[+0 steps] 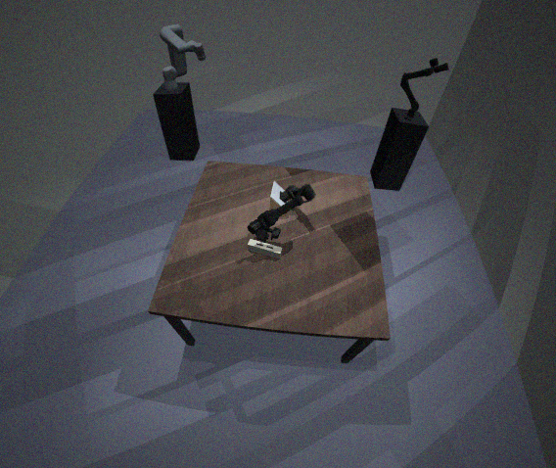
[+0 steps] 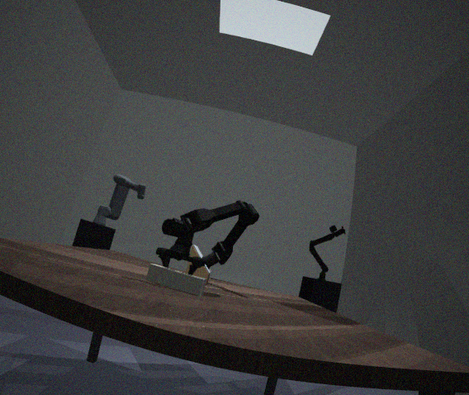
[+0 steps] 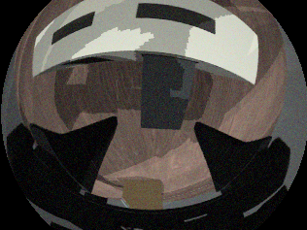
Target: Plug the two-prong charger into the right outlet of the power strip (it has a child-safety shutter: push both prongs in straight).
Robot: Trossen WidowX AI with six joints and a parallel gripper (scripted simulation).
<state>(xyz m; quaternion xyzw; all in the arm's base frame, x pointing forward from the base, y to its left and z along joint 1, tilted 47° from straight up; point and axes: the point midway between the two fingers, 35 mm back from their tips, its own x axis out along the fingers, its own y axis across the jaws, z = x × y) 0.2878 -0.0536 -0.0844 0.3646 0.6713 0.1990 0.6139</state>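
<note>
Now: gripper tip 5 cm short of the dark two-prong charger, 1 cm to the left of it and 1 cm below it.
</note>
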